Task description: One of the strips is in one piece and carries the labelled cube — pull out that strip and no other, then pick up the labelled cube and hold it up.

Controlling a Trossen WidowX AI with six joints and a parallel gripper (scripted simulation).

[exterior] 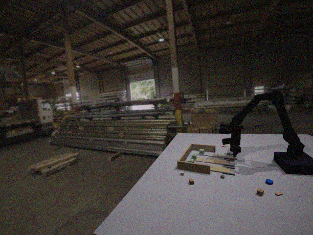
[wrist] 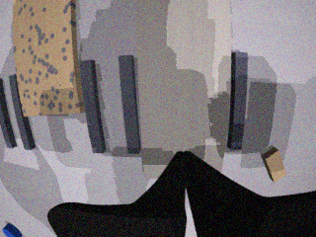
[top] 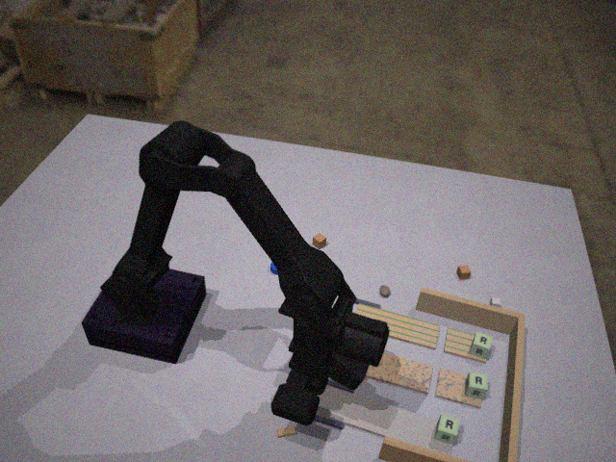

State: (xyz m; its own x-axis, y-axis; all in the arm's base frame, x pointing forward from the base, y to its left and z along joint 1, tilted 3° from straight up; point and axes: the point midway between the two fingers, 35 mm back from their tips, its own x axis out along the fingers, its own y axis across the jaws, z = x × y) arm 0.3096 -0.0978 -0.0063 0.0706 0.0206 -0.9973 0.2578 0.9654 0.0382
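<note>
My gripper tip is now 70 mm to the left of the wood chip and 30 mm past it. Also, from my gripper tip: blue disc (280 mm to the left, 90 mm behind); grey pebble (240 mm to the left, 130 mm ahead); white cube (340 mm ahead, 230 mm to the left).
</note>
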